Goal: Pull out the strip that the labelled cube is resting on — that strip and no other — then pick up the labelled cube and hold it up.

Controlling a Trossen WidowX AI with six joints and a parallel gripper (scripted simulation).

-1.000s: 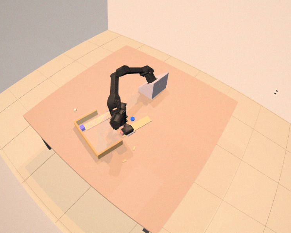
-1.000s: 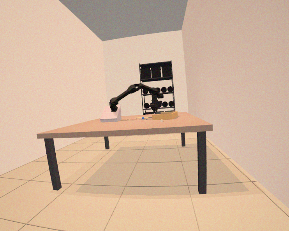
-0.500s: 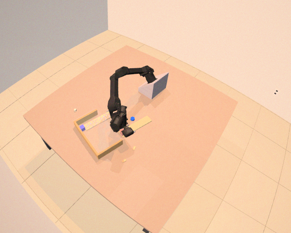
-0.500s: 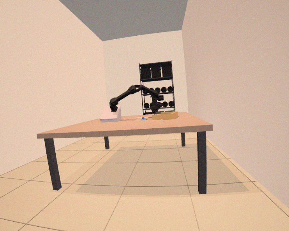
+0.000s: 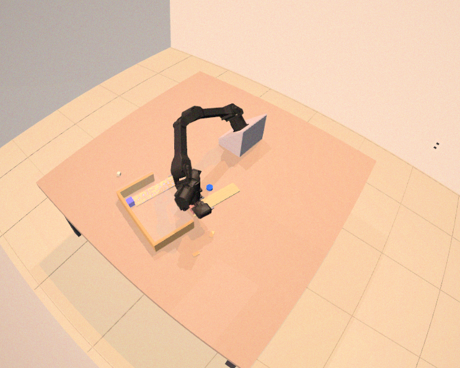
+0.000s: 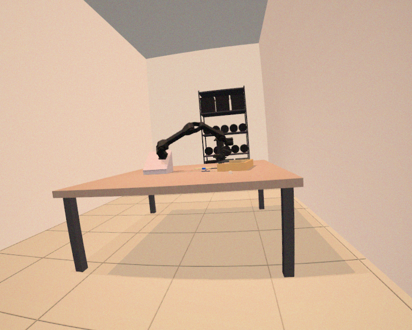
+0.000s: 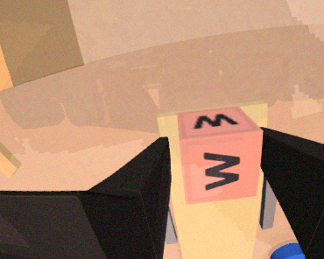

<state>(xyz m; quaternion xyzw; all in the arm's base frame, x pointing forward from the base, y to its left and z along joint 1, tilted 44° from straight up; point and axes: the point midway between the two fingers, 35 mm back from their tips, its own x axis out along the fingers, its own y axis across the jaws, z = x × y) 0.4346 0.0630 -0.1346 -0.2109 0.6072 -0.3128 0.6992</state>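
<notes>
My gripper tip is now 14 cm past the blue disc, 5 cm to the left of it and 1 cm above it. From my gripper tip the other things lie so: strip: 5 cm ahead, 20 cm to the right, 1 cm below; then grey ball: 1 cm behind, 10 cm to the right, 1 cm below; then white cube: 13 cm ahead, 40 cm to the right.
</notes>
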